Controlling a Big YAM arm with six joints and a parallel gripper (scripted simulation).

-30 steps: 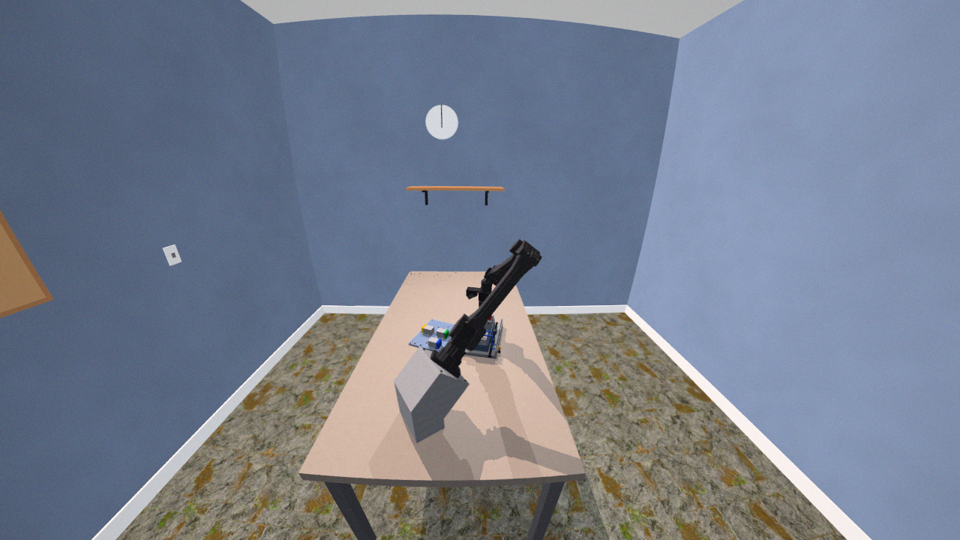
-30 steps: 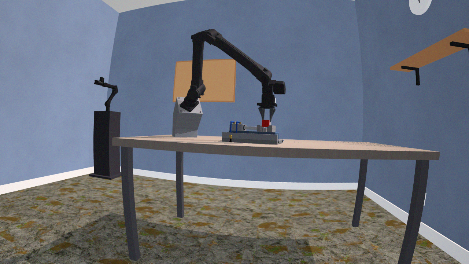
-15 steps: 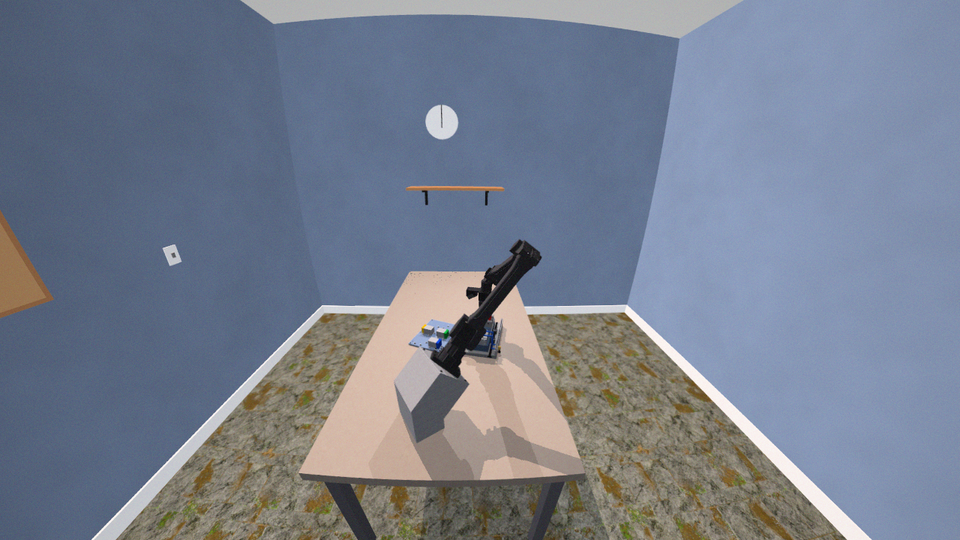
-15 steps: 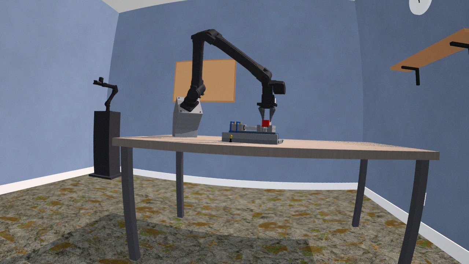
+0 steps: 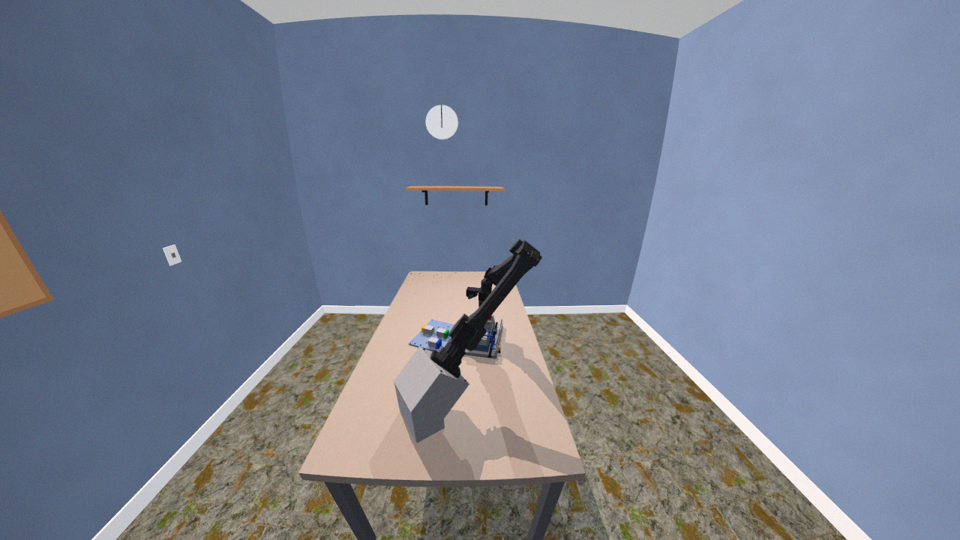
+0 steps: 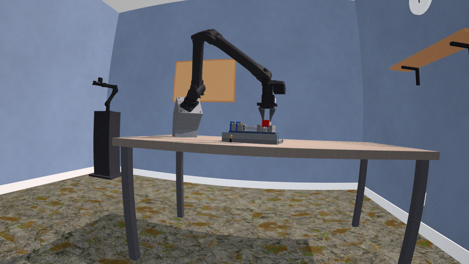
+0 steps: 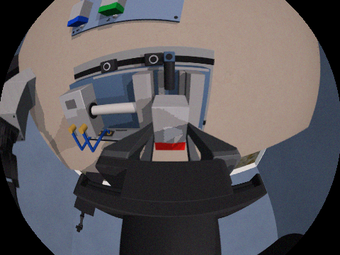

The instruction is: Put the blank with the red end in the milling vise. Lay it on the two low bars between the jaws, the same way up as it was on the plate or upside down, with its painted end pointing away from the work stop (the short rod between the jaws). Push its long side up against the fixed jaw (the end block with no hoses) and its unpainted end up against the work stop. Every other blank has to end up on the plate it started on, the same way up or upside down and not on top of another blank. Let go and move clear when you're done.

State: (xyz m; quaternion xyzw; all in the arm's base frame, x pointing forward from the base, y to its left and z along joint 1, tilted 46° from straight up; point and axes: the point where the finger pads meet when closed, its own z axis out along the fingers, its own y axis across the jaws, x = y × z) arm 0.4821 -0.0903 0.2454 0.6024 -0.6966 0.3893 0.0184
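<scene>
The work stop is 20 mm ahead of my hand, 50 mm to the left of it and 30 mm below it. Also, from my hand: green-ended blank (30 mm behind, 240 mm to the left, 100 mm below); blue plate (10 mm behind, 280 mm to the left, 120 mm below); vise (60 mm behind, 30 mm to the left, 80 mm below).
</scene>
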